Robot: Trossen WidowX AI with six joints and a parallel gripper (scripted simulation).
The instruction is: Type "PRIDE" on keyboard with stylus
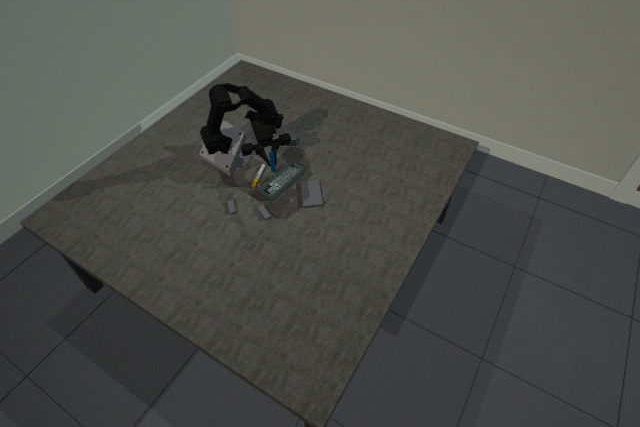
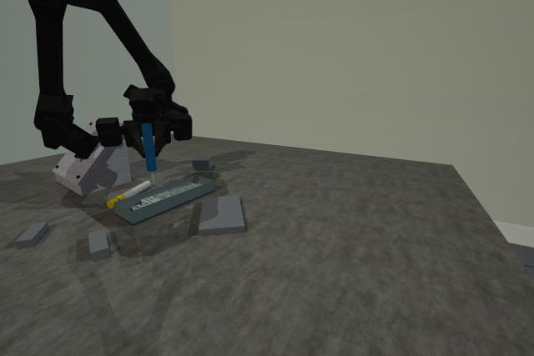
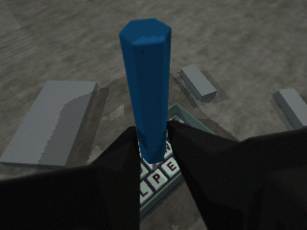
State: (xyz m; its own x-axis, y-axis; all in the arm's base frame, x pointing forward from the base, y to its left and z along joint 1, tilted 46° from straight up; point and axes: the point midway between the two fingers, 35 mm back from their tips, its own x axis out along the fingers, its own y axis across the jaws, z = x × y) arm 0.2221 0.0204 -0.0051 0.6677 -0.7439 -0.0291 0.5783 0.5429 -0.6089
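My gripper tip is 80 mm past the yellow-and-white pen, 20 mm to the left of it and 90 mm above it. From my gripper tip the other things lie so: flat grey slab: 150 mm ahead, 30 mm to the left, 100 mm below; then blue stylus: 20 mm below.
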